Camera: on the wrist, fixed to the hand. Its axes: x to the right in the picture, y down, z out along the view.
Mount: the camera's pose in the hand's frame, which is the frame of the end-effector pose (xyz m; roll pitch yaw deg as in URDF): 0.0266 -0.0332 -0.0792 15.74 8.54 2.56
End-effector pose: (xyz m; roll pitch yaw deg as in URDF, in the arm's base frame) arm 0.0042 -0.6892 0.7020 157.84 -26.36 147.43
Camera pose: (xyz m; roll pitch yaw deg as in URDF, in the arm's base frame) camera -0.0258 -0.7420 0.7683 172.84 -35.23 148.49
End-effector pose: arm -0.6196 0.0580 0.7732 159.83 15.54 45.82
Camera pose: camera -0.6319 0.1292 0.8267 175.49 6.64 46.38
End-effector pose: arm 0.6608 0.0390 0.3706 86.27 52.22 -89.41
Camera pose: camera 0.7375 0.0538 0.3261 112.26 49.44 -75.98
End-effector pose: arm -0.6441 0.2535 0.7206 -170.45 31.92 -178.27
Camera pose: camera -0.7103 0.2319 0.7775 -156.91 23.85 177.45
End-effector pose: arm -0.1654 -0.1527 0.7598 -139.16 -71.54 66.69
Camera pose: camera -0.1682 -0.2266 0.8109 -95.64 -74.48 37.50
